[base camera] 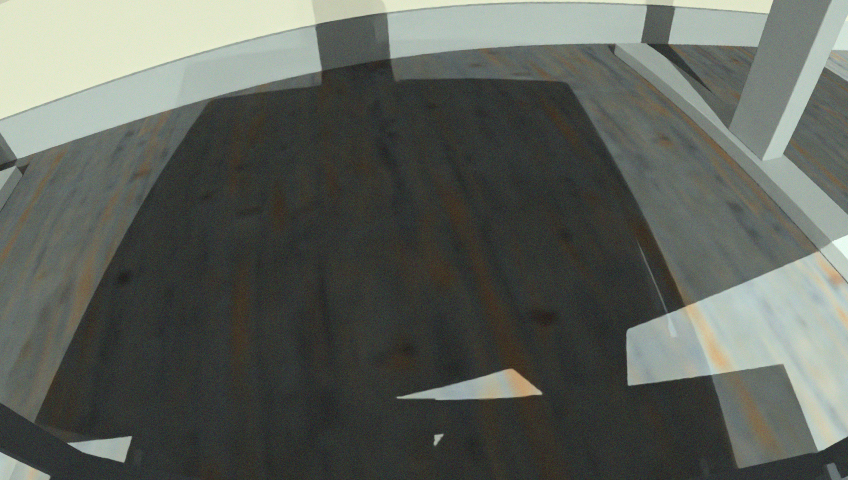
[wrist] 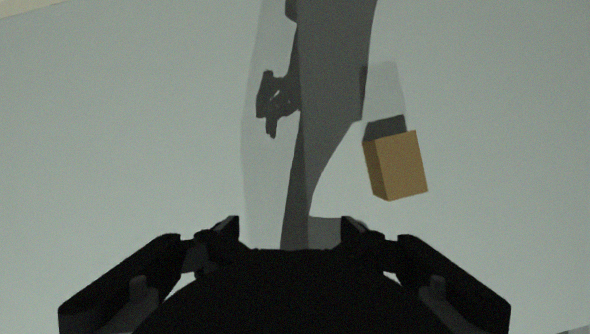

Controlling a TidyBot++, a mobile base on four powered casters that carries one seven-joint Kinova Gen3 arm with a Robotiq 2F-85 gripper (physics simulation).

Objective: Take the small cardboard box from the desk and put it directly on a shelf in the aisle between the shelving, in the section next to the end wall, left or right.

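Frame: origin at the arm's base, x left, y back, z up, level; millimetres.
Seen in the pictures: gripper, fingertip midpoint: (wrist: 290,227).
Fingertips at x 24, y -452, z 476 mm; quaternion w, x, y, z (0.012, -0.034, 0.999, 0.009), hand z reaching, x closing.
Observation:
Offsets run from my fingertips to a thing's top centre. "pt": to the spot under its first point. Level surfaces: height alone.
The small cardboard box @[dy -61, dx -151, dz -102 mm] (wrist: 402,167) rests on the pale grey desk top @[dz -152 mm] (wrist: 150,125) in the wrist view, right of the middle. It is turned slightly, and one narrow side shows on its left. My gripper (wrist: 290,227) is open above the desk, with nothing between its fingers. The box lies ahead of and to the right of the right fingertip, apart from it. The arm's dark shadow falls on the desk left of the box. The shelving does not show in either view.
In the base camera view a pale grey upright leg @[pt dy -129, dx -468, dz -734 mm] (base camera: 779,83) stands on a floor rail (base camera: 791,184) at the right. A pale baseboard (base camera: 476,29) runs along the wall at the back. Dark shadow covers much of the wood floor @[dz -872 mm] (base camera: 702,178).

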